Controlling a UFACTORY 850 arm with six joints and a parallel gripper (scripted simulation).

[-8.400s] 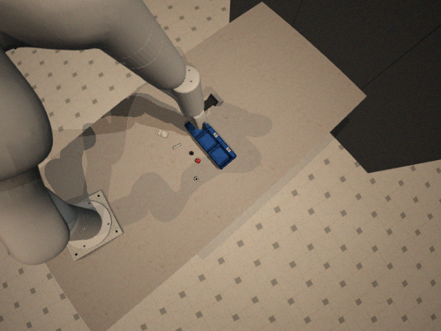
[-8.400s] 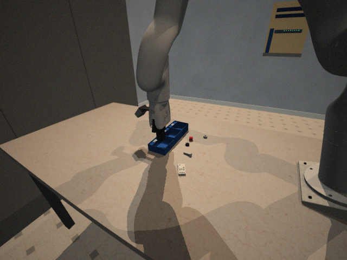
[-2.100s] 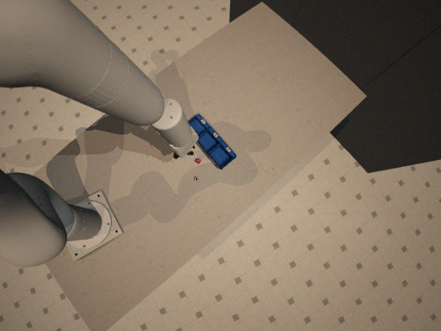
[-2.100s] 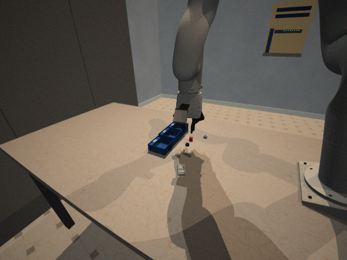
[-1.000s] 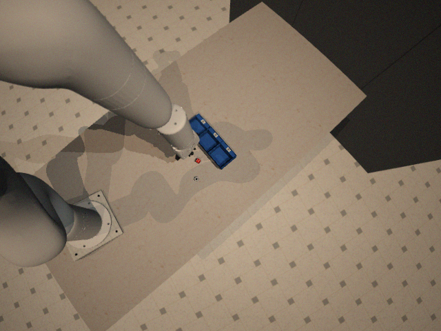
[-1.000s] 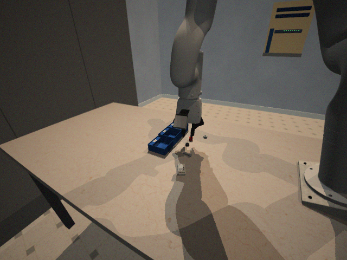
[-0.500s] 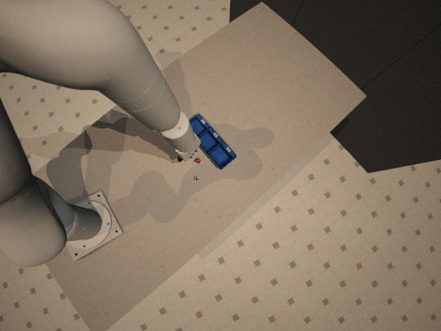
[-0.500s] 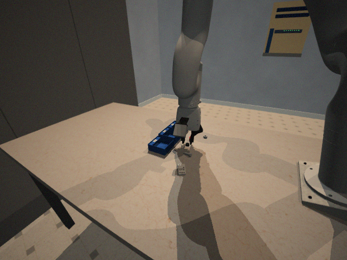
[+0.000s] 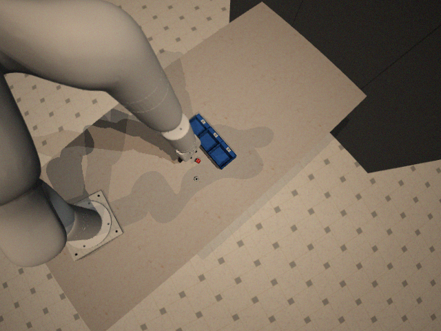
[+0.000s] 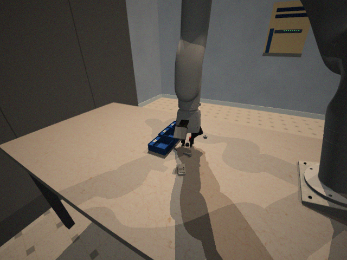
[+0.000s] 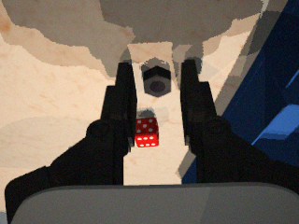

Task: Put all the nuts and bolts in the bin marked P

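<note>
Right now the black nut is 20 mm below my hand. The rest, counted from my hand: blue bin 90 mm ahead, 20 mm to the right; red die 50 mm to the right, 10 mm below, 10 mm behind; grey bolt 70 mm to the left, 30 mm behind, 20 mm below.
</note>
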